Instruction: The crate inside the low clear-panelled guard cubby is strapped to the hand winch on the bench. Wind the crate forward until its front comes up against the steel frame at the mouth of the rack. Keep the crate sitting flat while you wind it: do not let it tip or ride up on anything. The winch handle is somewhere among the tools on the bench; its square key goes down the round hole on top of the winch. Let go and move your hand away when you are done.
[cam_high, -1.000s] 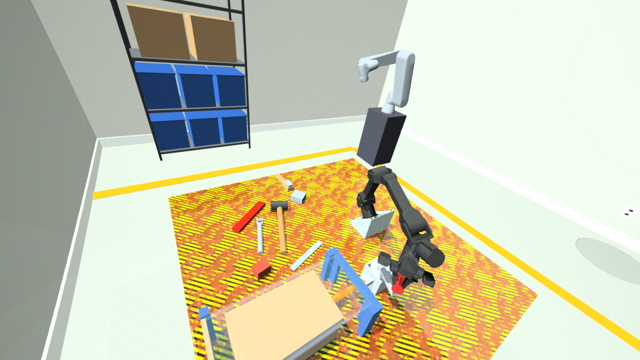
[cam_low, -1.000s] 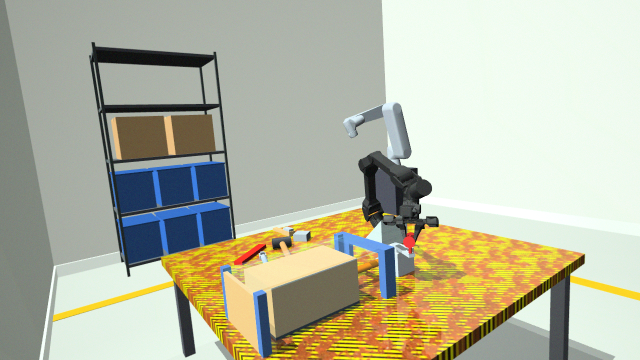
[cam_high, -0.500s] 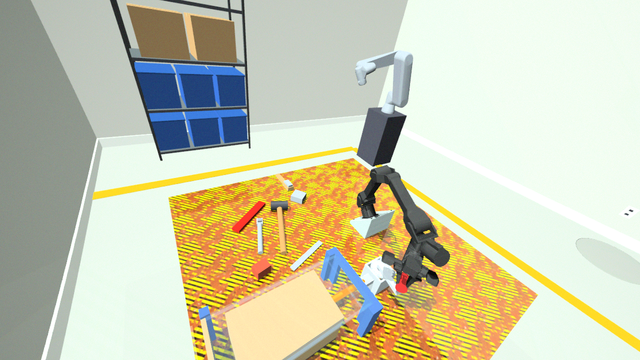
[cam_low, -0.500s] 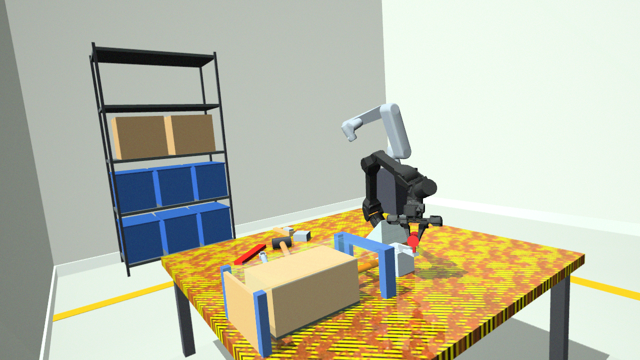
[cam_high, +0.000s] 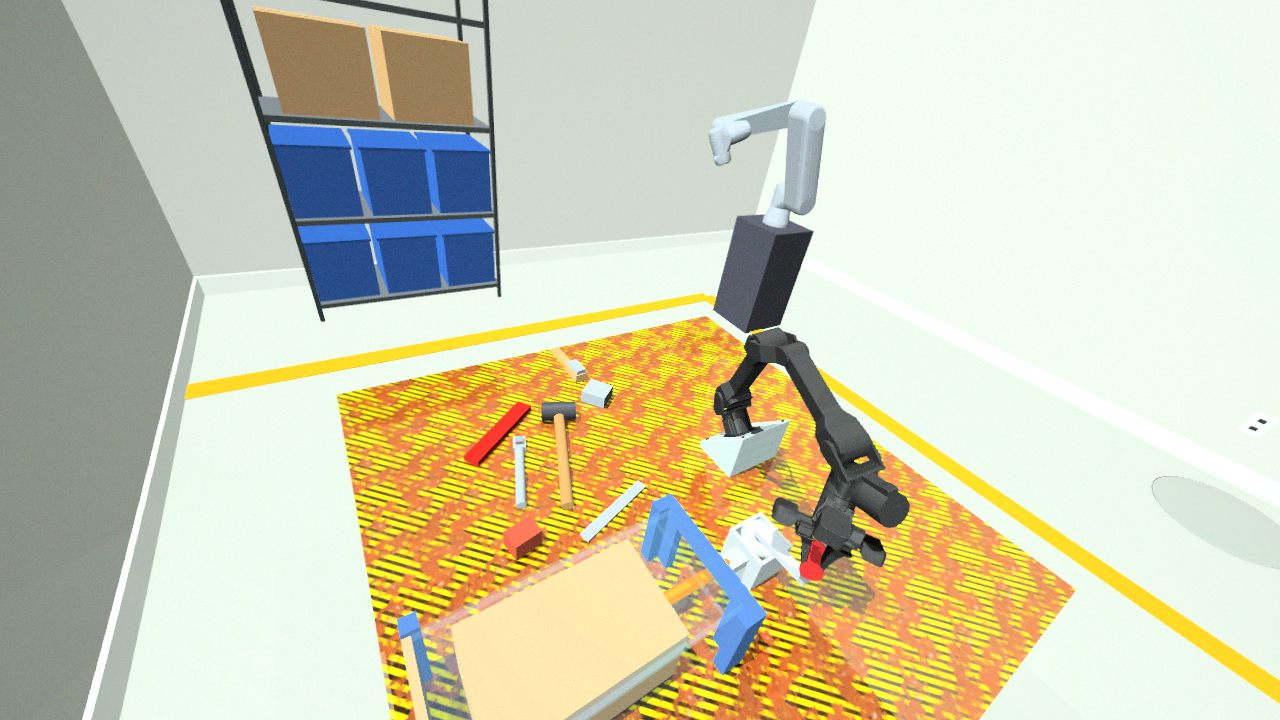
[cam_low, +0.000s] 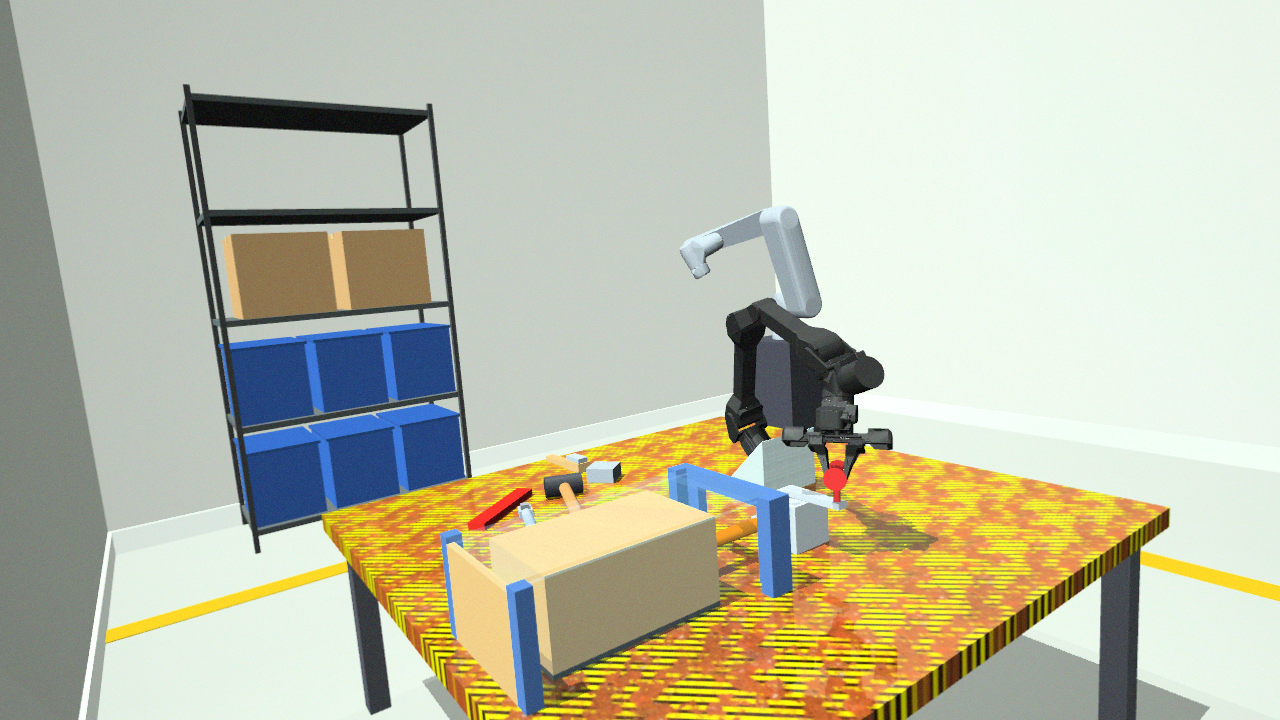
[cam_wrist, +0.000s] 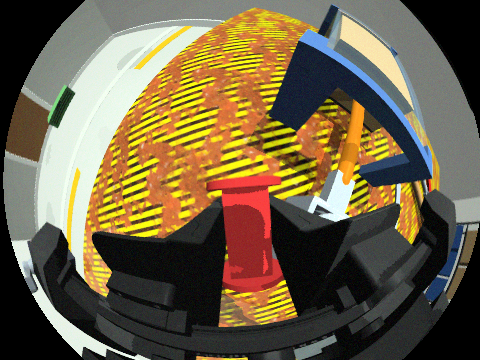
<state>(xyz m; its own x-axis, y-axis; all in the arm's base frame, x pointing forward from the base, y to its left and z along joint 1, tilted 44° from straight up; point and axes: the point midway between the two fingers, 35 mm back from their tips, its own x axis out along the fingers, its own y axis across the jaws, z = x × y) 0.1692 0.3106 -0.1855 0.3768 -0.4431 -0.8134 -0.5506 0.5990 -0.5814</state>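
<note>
Right now the winch handle is 1 cm behind my gripper tip, 5 cm to the right of it and 3 cm below it. From my gripper tip the other things lie so: red grip 1 cm behind, 1 cm to the right; then blue steel frame 15 cm ahead, 11 cm to the right, 3 cm below; then grey winch 2 cm behind, 12 cm to the right, 10 cm below.
</note>
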